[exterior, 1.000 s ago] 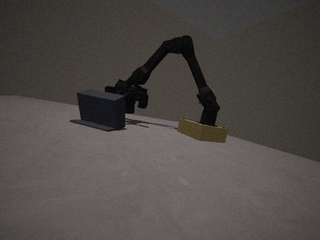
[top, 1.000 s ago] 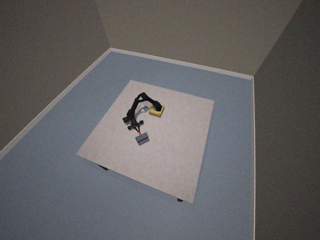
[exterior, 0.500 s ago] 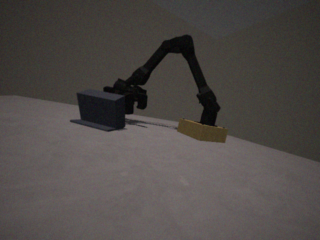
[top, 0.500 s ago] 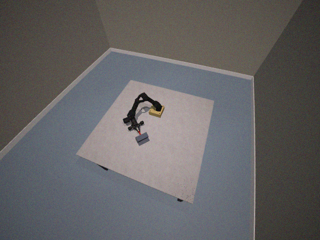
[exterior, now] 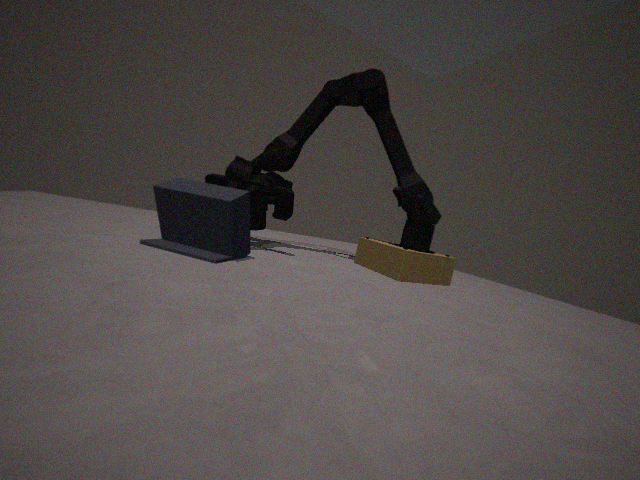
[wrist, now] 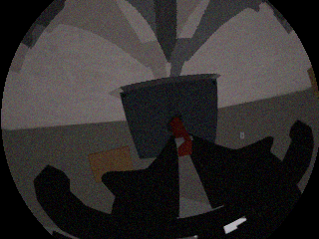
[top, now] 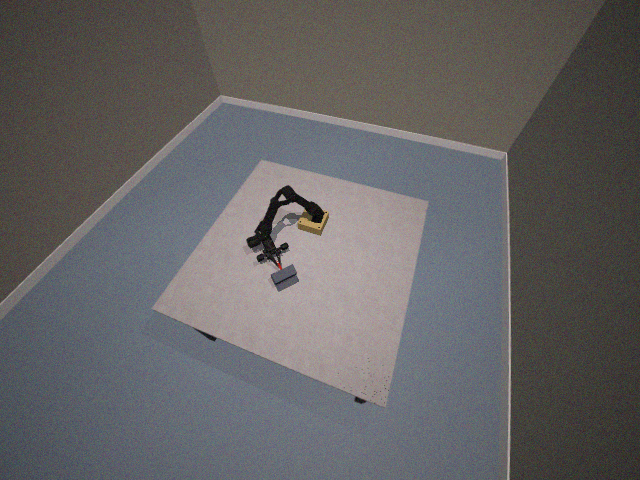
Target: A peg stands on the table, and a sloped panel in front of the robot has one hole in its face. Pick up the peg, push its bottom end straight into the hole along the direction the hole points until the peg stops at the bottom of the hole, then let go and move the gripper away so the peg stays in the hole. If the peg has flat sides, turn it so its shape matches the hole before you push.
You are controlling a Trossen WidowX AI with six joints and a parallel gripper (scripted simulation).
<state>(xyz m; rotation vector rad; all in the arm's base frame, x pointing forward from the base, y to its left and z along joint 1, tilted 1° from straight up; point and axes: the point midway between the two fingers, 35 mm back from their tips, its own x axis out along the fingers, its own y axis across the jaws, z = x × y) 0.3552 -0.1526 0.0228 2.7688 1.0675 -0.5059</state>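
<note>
My gripper tip is right at the red peg. From my gripper tip the other things lie so: grey-blue sloped panel: 40 mm ahead, 30 mm to the left, 30 mm below.
</note>
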